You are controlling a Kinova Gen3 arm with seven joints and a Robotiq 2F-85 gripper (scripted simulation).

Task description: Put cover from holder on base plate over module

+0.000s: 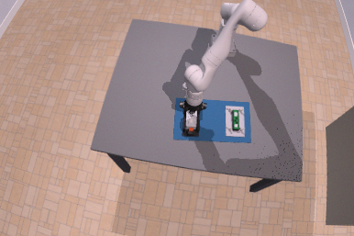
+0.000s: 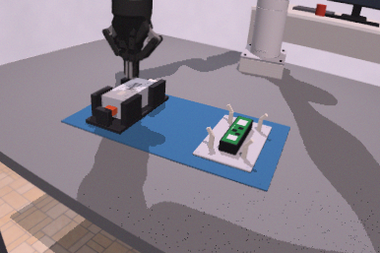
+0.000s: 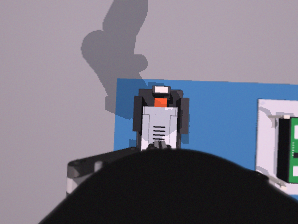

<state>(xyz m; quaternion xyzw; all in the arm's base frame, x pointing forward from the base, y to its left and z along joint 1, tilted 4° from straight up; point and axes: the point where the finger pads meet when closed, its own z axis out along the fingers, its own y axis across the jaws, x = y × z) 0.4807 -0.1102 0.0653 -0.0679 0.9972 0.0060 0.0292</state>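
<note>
My gripper is now 60 mm above the light grey cover.
</note>
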